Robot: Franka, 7 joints.
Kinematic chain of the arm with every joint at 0, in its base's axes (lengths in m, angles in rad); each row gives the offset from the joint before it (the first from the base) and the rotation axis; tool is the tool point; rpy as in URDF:
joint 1: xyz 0 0 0.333 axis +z
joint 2: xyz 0 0 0 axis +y
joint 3: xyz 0 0 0.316 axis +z
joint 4: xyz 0.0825 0 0 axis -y
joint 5: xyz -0.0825 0 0.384 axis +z
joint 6: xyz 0 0 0 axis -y
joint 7: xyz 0.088 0 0 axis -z
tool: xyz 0 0 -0.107 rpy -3.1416 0 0
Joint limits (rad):
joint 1: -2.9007..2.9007
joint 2: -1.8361..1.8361
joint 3: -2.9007..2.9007
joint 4: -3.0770..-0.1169
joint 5: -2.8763..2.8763
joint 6: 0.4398..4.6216
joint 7: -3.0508..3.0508
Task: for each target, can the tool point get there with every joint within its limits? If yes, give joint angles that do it. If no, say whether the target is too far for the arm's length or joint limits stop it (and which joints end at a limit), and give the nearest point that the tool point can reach.
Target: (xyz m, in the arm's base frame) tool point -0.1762 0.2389 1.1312
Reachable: yes | joints 2.0024 0.1523 0.1239 -0.4161 2.4178 2.0128 1.8180
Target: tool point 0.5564 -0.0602 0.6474
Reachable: yes | joints 1.2683 1.1474 -1.9992 -2.0406 -0.1063 3.0141 -0.4831
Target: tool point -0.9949 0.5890 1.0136
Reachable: no: too far | nearest point -0.6362 0.3766 0.7682 | short by 0.484 m
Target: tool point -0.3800 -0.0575 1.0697
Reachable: yes | joints 1.7858 0.2983 2.1163 -0.8797 -1.6328 2.2030 -1.2973
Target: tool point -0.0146 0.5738 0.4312
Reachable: yes | joints -0.1824 -1.3895 1.3171 -2.1345 -1.2817 2.9921 -0.4068
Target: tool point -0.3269 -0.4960 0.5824
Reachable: yes | joints -0.3427 -1.0480 -1.4306 -1.8683 1.5810 1.9770 2.4995
